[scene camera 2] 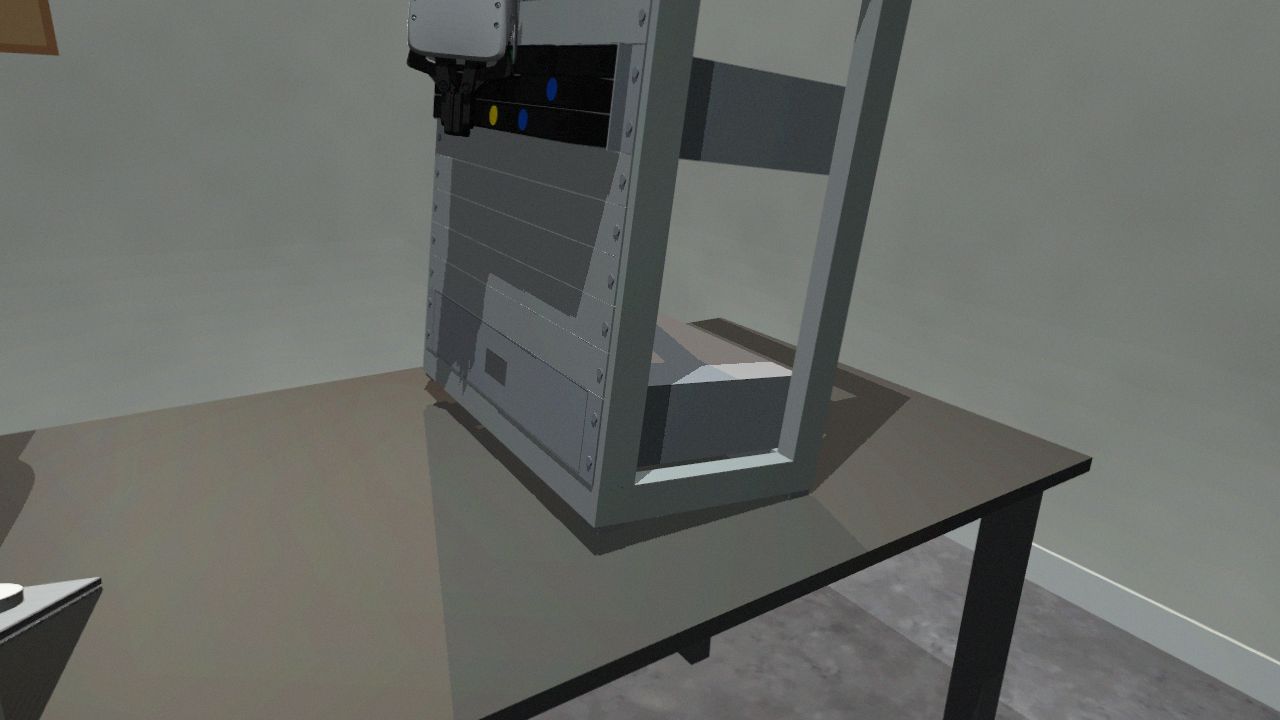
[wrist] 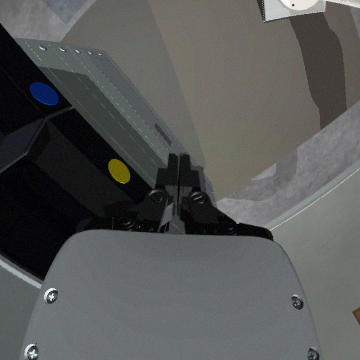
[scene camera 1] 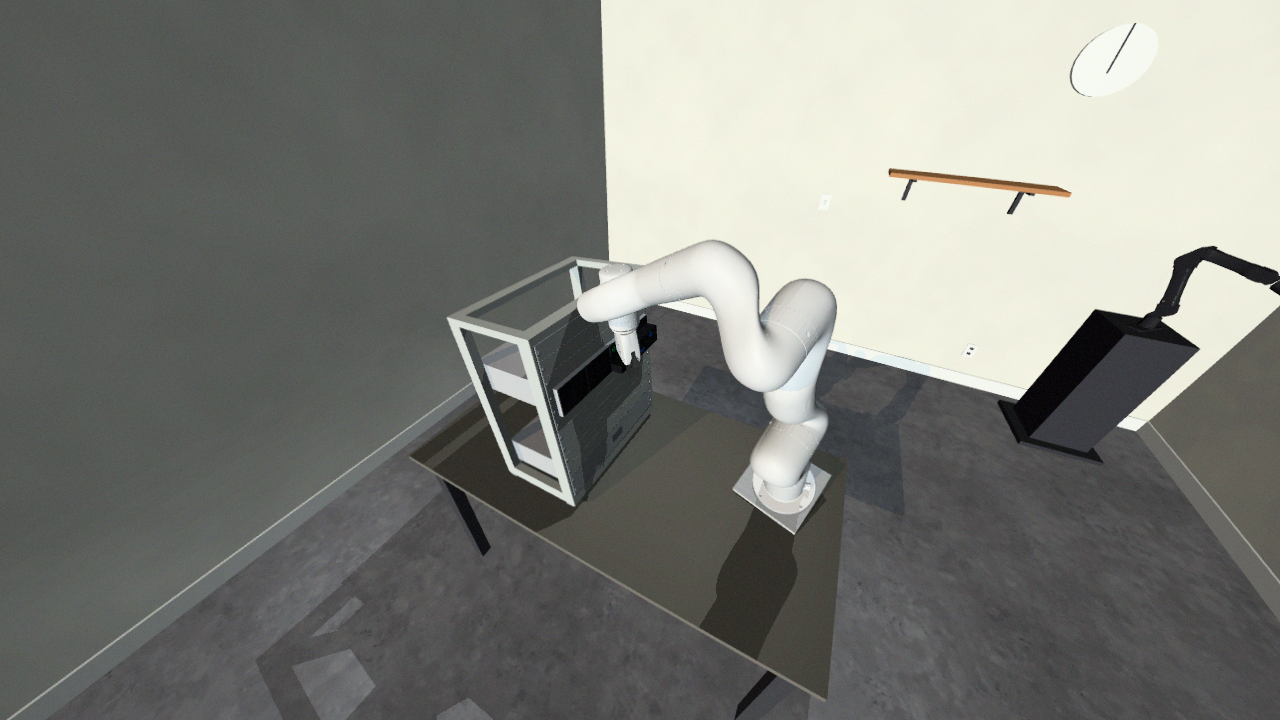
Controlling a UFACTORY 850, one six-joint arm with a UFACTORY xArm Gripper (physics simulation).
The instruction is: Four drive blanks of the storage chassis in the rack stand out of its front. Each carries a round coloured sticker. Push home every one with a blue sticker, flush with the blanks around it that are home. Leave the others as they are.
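Observation:
The rack [scene camera 1: 547, 420] [scene camera 2: 657, 268] holds the black-fronted storage chassis [scene camera 1: 584, 380] [scene camera 2: 586, 129] in its upper part. In scene camera 2, a blue sticker [scene camera 2: 551, 88] sits in the middle row; a second blue sticker [scene camera 2: 522, 119] and a yellow sticker [scene camera 2: 493, 114] sit in the row below. The wrist view shows a blue sticker [wrist: 44, 93] and a yellow sticker [wrist: 119, 171] on black blanks. How far each blank stands out is hard to tell. My gripper [scene camera 1: 633, 360] [scene camera 2: 457, 132] [wrist: 177, 168] is shut and empty, pointing down before the chassis's far end, hiding part of it.
Grey panels [scene camera 2: 528, 214] [wrist: 80, 95] fill the rack front below the chassis. The rack stands on a table [scene camera 1: 671, 555] [scene camera 2: 268, 537], as does my arm's base plate [scene camera 1: 793, 523]. A dark cabinet [scene camera 1: 1087, 385] stands away at the right.

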